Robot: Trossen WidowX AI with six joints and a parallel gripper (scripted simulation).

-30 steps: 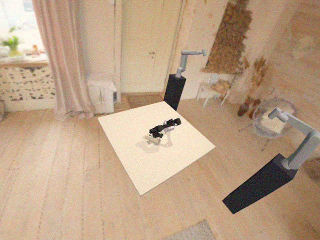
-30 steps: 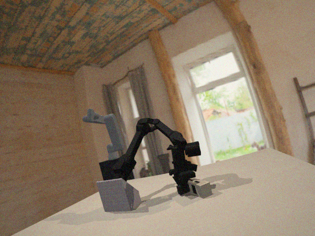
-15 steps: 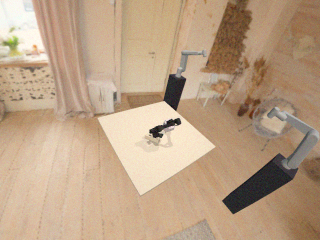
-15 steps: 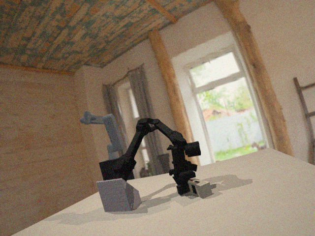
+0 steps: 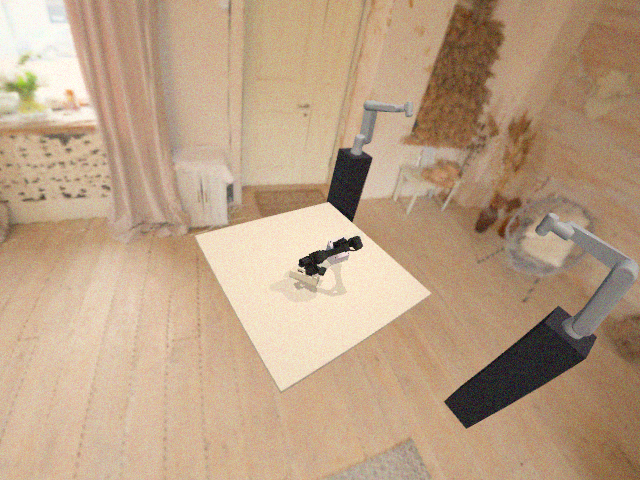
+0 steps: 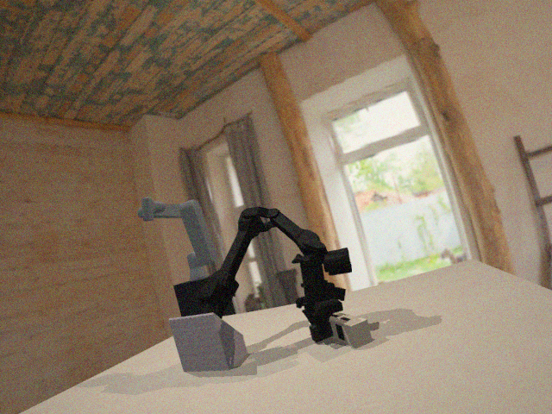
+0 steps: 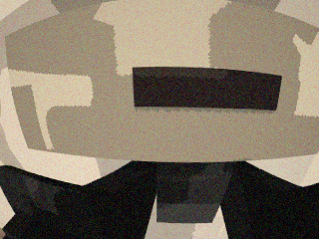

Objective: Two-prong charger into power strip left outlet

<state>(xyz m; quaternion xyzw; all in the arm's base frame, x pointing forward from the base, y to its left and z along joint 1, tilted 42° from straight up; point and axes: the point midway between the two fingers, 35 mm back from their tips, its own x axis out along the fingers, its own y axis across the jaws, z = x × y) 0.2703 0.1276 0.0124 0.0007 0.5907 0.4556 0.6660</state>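
Right now the two-prong charger is 10 mm to the left of my gripper tip, 10 mm ahead of it and 10 mm above it.
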